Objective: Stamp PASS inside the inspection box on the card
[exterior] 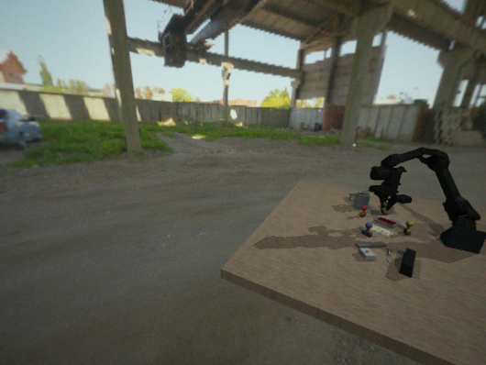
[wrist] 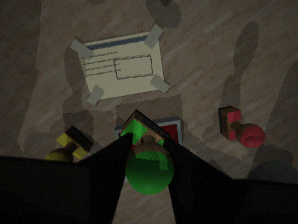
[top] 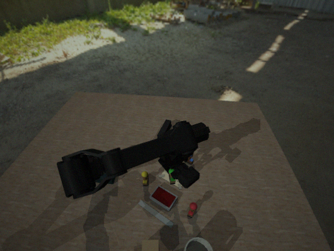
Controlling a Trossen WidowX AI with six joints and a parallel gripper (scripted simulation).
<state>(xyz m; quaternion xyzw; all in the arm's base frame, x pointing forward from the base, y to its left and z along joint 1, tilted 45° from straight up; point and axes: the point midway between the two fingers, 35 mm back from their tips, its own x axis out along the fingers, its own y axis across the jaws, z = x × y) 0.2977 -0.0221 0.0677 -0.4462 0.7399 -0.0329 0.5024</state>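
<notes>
Right now my gripper tip is 1 cm short of the cream card, 6 cm to the right of it and 10 cm above it. The rest, counted from my gripper tip: yellow stamp: 10 cm behind, 3 cm to the left, 7 cm below; then green stamp: right at my gripper tip; then ink pad: 3 cm behind, 4 cm to the right, 9 cm below.
</notes>
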